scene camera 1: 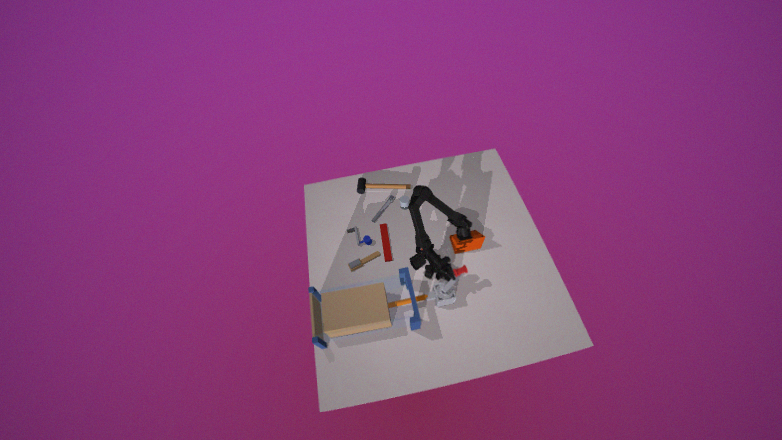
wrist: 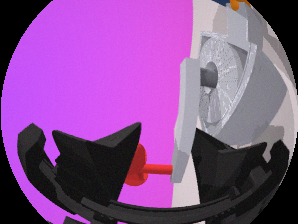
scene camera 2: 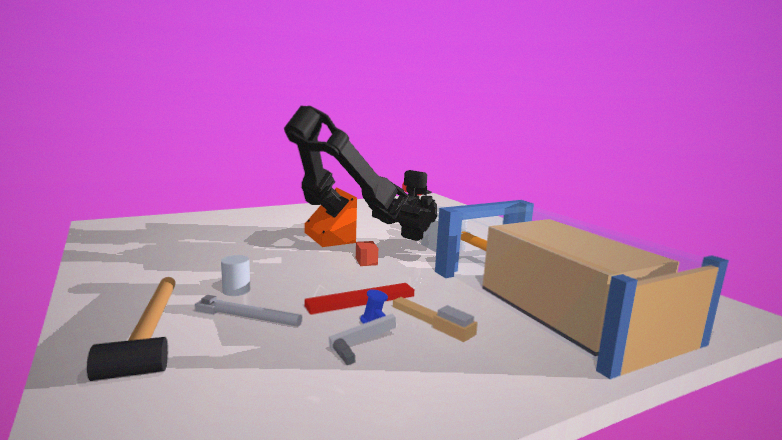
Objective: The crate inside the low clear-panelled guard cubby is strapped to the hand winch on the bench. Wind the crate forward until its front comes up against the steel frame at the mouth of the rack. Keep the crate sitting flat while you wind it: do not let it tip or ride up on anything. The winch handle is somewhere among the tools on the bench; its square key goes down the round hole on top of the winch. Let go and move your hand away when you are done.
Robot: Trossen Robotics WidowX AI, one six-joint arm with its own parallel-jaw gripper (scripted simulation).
Labels:
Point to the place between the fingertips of my gripper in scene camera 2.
429,200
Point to a red knob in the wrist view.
139,171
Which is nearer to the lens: the blue-knobbed crank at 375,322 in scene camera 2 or the red bar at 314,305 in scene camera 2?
The blue-knobbed crank.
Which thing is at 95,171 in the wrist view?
My gripper.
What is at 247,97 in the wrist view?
A grey winch.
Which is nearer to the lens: the blue-knobbed crank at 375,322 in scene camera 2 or the grey wrench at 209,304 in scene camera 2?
The blue-knobbed crank.

